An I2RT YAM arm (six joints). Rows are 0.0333 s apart.
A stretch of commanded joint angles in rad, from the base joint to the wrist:
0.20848, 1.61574, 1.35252, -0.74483, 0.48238, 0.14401
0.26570, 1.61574, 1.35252, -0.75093, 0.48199, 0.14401
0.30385, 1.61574, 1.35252, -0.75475, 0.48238, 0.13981
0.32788, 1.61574, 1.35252, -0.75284, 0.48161, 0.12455
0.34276, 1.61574, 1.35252, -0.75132, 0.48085, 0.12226
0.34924, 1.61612, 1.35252, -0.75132, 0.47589, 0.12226
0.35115, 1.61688, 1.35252, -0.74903, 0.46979, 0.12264
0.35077, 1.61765, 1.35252, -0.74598, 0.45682, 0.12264
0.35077, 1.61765, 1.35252, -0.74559, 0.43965, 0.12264
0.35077, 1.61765, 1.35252, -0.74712, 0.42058, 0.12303
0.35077, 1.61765, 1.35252, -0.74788, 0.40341, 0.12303
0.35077, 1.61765, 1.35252, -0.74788, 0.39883, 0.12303
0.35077, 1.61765, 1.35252, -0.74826, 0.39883, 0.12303
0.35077, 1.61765, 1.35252, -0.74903, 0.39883, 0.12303
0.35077, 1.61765, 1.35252, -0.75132, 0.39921, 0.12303
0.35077, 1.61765, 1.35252, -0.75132, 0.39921, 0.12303
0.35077, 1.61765, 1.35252, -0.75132, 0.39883, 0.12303
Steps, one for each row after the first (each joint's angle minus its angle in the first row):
0.05722, 0.00000, 0.00000, -0.00610, -0.00039, 0.00000
0.09537, 0.00000, 0.00000, -0.00992, 0.00000, -0.00420
0.11940, 0.00000, 0.00000, -0.00801, -0.00077, -0.01946
0.13428, 0.00000, 0.00000, -0.00649, -0.00153, -0.02175
0.14076, 0.00038, 0.00000, -0.00649, -0.00649, -0.02175
0.14267, 0.00114, 0.00000, -0.00420, -0.01259, -0.02137
0.14229, 0.00191, 0.00000, -0.00115, -0.02556, -0.02137
0.14229, 0.00191, 0.00000, -0.00076, -0.04273, -0.02137
0.14229, 0.00191, 0.00000, -0.00229, -0.06180, -0.02098
0.14229, 0.00191, 0.00000, -0.00305, -0.07897, -0.02098
0.14229, 0.00191, 0.00000, -0.00305, -0.08355, -0.02098
0.14229, 0.00191, 0.00000, -0.00343, -0.08355, -0.02098
0.14229, 0.00191, 0.00000, -0.00420, -0.08355, -0.02098
0.14229, 0.00191, 0.00000, -0.00649, -0.08317, -0.02098
0.14229, 0.00191, 0.00000, -0.00649, -0.08317, -0.02098
0.14229, 0.00191, 0.00000, -0.00649, -0.08355, -0.02098

